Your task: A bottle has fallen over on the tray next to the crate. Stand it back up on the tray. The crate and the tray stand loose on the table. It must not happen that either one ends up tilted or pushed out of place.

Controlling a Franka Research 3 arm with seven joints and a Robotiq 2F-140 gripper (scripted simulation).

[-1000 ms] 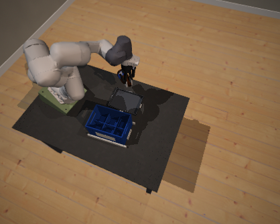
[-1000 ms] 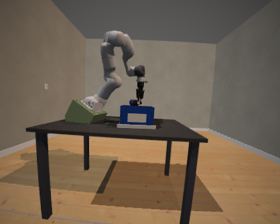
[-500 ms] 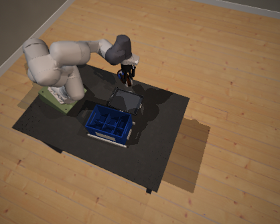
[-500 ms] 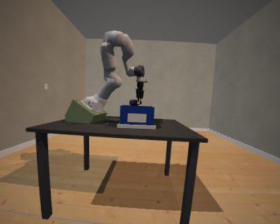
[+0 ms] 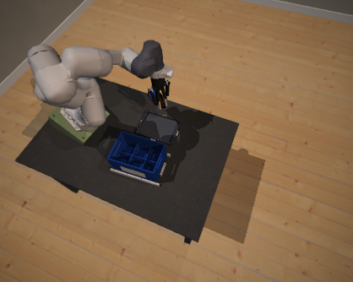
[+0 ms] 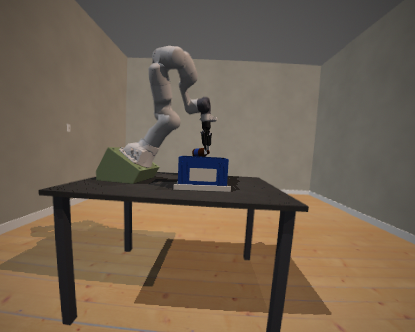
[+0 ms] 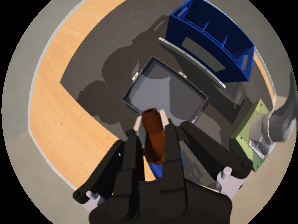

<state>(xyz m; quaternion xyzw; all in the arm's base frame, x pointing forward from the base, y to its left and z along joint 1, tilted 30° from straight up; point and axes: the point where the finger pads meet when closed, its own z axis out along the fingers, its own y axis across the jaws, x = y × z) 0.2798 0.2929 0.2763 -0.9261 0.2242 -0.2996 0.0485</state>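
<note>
Now: the brown bottle 5 cm behind my hand, 2 cm to the left of it and 2 cm below it. Round my hand: blue crate 33 cm to the right, 14 cm below, 4 cm ahead; then dark tray 21 cm below, 6 cm to the right.
</note>
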